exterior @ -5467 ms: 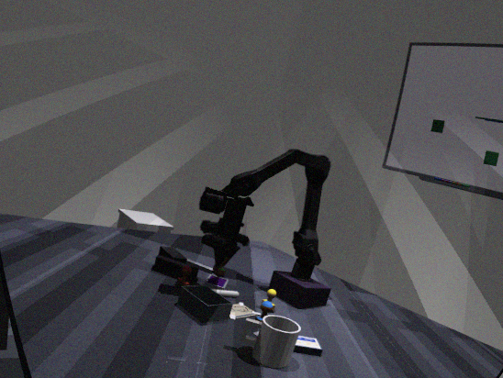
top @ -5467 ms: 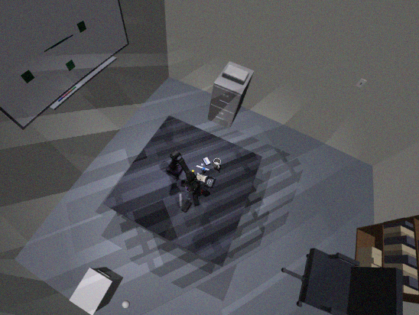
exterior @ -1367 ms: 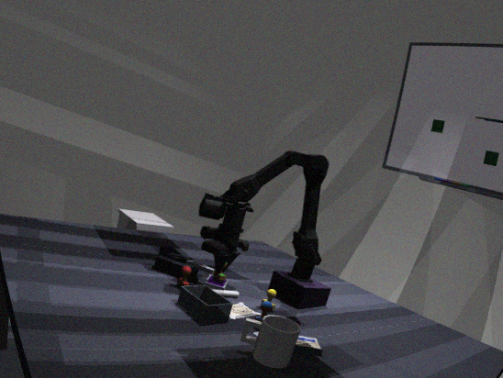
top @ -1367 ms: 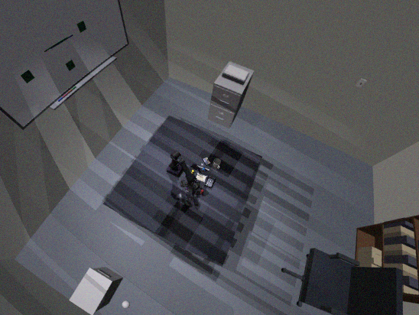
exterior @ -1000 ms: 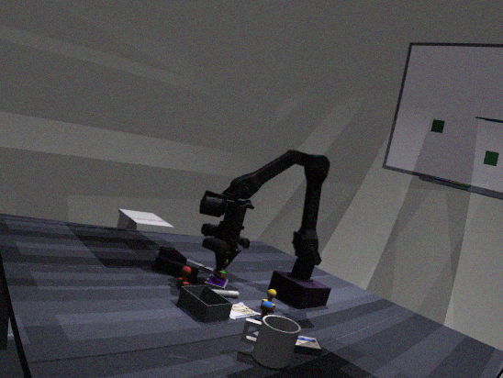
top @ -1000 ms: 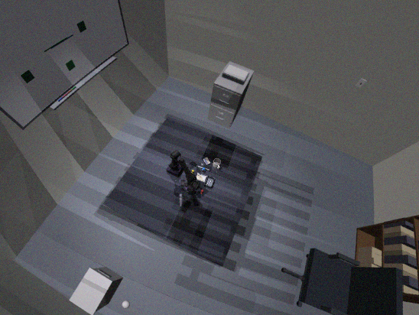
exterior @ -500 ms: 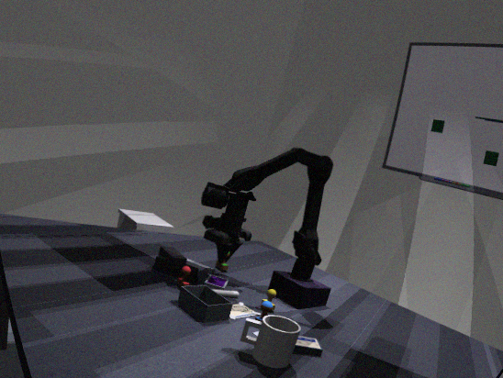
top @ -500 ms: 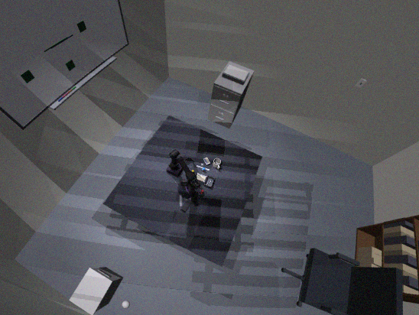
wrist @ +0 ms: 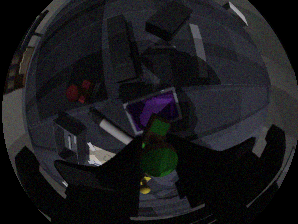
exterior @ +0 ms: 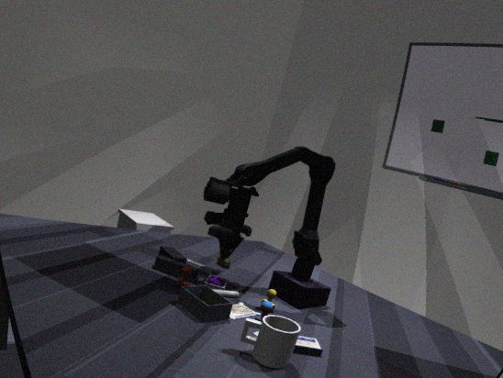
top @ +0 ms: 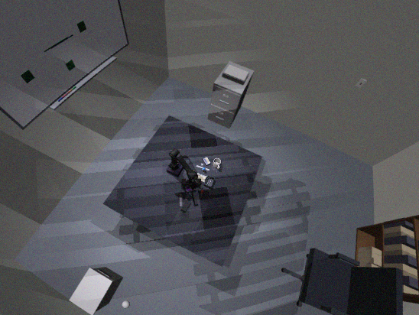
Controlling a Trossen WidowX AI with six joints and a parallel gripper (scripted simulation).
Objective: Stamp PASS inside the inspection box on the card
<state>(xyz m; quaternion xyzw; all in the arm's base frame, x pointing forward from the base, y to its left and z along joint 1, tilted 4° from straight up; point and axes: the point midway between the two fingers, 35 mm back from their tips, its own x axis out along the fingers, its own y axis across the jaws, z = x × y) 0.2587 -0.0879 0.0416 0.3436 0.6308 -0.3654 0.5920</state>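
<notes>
Right now the white card is 160 mm to the left of my gripper tip, 90 mm below it and 40 mm ahead of it. Also, from my gripper tip: green-knobbed stamp right at my gripper tip; purple ink pad 90 mm below, 10 mm to the right; red-knobbed stamp 130 mm ahead, 70 mm below, 10 mm to the left.
</notes>
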